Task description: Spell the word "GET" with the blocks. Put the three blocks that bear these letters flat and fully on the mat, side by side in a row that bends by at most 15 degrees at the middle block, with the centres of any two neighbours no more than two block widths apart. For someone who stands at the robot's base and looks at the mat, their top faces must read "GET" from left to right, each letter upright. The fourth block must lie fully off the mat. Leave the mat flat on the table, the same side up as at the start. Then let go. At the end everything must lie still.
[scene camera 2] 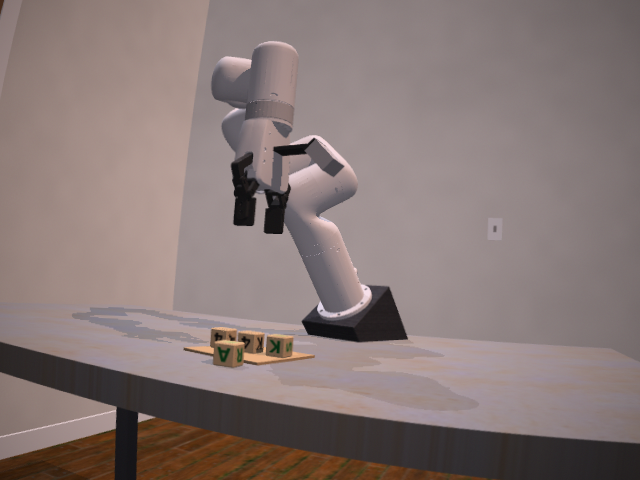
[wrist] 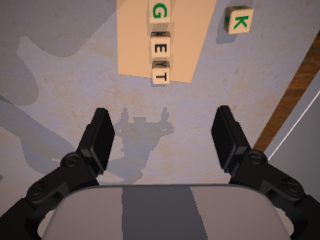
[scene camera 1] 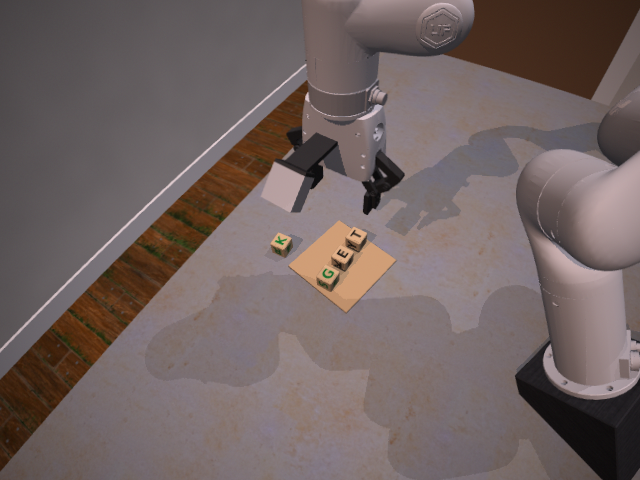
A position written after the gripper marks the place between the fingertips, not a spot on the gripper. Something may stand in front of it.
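Visible: the gripper (scene camera 1: 342, 195) with a mat (scene camera 1: 370, 264); likewise the gripper (scene camera 2: 259, 229) with the mat (scene camera 2: 259, 358). The gripper (wrist: 162, 119) shows from the wrist too.
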